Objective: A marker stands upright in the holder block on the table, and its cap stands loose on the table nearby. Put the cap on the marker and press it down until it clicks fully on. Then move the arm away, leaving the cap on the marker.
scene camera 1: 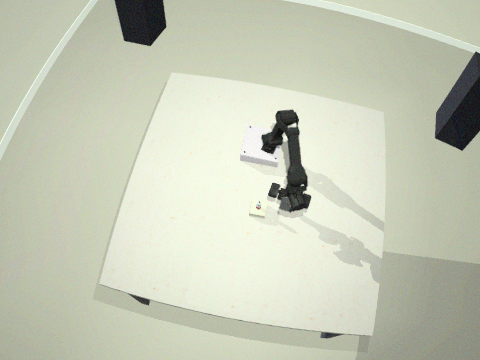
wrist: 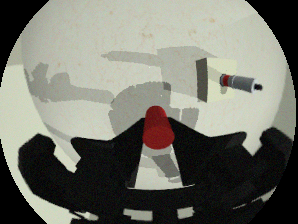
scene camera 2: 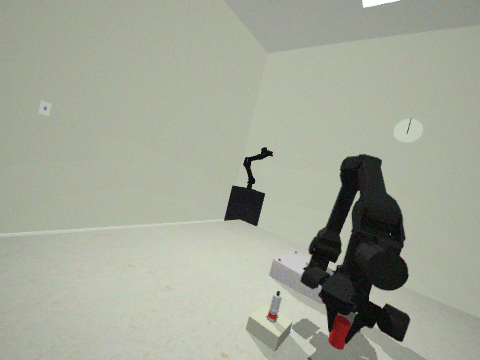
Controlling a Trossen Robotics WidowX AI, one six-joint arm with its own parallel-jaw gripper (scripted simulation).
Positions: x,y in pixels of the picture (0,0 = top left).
Labels:
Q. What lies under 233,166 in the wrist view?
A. My gripper.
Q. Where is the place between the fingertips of my gripper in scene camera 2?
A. At 338,336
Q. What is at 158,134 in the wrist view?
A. A red cap.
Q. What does my gripper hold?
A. A red cap.

